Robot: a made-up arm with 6 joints.
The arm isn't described. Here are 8 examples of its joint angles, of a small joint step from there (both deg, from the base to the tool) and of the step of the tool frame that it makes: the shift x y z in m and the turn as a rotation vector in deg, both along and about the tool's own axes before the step.
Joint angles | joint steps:
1: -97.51 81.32 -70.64 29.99 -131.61 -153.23 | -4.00 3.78 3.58 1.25 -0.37 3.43
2: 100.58 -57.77 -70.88 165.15 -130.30 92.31 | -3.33 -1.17 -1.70 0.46 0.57 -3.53
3: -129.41 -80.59 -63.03 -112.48 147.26 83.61 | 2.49 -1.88 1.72 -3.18 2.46 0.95
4: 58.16 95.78 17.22 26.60 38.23 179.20 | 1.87 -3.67 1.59 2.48 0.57 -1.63
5: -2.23 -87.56 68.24 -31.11 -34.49 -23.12 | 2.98 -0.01 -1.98 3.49 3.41 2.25
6: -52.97 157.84 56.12 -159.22 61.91 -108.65 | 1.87 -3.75 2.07 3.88 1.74 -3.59
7: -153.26 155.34 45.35 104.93 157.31 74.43 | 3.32 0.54 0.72 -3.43 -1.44 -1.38
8: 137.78 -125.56 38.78 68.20 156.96 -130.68 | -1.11 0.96 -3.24 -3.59 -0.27 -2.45
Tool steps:
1: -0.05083 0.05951 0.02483 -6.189 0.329 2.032
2: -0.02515 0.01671 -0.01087 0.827 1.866 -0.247
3: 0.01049 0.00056 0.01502 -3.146 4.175 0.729
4: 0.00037 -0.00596 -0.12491 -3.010 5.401 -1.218
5: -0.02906 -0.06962 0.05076 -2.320 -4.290 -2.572
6: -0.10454 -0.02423 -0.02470 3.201 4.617 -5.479
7: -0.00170 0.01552 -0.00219 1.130 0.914 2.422
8: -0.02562 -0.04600 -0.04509 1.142 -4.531 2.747
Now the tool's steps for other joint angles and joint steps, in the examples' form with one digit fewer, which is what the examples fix.
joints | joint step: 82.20 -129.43 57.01 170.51 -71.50 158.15 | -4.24 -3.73 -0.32 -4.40 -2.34 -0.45
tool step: 0.0683 0.1407 0.0375 6.52 -5.73 -1.28
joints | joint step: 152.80 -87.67 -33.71 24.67 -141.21 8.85 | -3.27 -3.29 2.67 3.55 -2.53 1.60
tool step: 0.0138 0.0444 -0.0853 5.98 -1.91 -0.79
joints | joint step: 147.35 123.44 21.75 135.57 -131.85 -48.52 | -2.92 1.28 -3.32 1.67 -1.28 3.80
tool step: -0.0296 0.0548 -0.0426 -6.55 -2.43 1.20
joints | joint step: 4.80 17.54 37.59 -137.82 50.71 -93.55 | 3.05 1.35 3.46 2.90 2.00 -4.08
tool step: -0.0147 -0.0316 0.0335 2.49 0.89 -1.58
